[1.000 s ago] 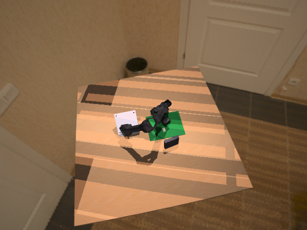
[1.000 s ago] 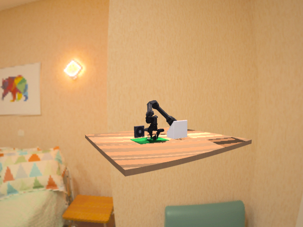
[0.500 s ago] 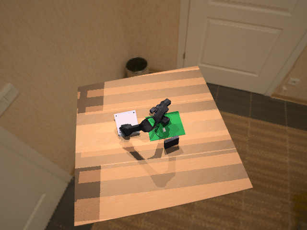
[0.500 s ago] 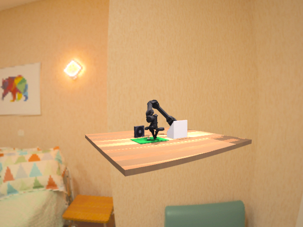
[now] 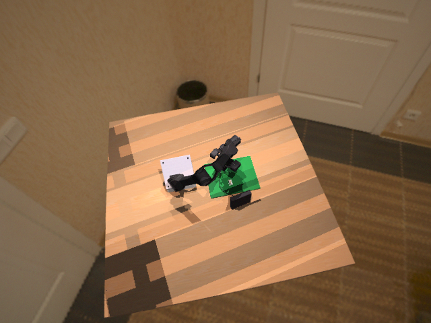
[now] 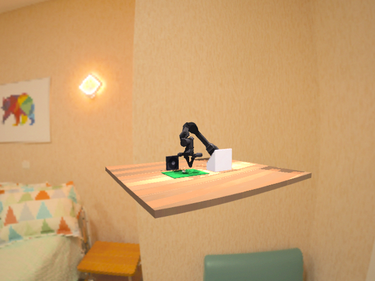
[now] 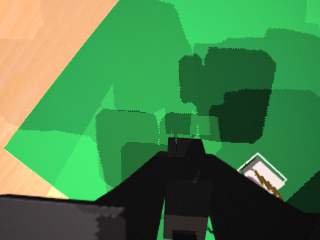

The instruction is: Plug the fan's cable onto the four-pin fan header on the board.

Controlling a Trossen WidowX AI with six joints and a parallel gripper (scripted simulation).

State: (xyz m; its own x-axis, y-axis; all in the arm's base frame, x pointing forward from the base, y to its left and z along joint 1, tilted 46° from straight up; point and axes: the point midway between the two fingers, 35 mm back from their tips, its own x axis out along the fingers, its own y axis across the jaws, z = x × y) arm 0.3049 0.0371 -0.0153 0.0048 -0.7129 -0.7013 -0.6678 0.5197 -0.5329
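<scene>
Now: gripper tip 8 cm to the left of the pale pin header, 6 cm above it and 1 cm short of it. Also, from my gripper tip: green board 8 cm below, 4 cm to the right, 3 cm ahead; then black plug 1 cm to the right, 1 cm behind, 1 cm above; then black fan 22 cm to the right, 4 cm ahead.
</scene>
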